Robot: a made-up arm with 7 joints. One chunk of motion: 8 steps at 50 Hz.
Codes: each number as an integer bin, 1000 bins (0 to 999) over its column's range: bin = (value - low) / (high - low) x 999, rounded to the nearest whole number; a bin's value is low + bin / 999 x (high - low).
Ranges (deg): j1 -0.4..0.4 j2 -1.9..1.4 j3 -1.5..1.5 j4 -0.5..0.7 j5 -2..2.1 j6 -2.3..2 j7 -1.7..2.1
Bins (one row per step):
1: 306 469 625 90 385 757 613
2: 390 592 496 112 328 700 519
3: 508 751 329 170 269 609 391
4: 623 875 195 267 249 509 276
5: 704 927 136 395 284 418 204
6: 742 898 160 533 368 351 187
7: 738 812 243 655 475 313 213
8: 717 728 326 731 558 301 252
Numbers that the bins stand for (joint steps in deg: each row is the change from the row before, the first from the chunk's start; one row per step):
1: -0.155 -0.351 0.377 -0.392 -0.420 0.958 0.632
2: -0.088 0.056 -0.011 -0.365 -0.654 0.713 0.274
3: 0.007 0.581 -0.512 -0.296 -0.896 0.321 -0.213
4: 0.099 0.990 -0.914 -0.179 -0.978 -0.109 -0.650
5: 0.164 1.162 -1.092 -0.026 -0.834 -0.501 -0.924
6: 0.194 1.066 -1.020 0.140 -0.490 -0.789 -0.989
7: 0.191 0.782 -0.770 0.287 -0.051 -0.953 -0.890
8: 0.174 0.505 -0.521 0.378 0.290 -1.004 -0.741

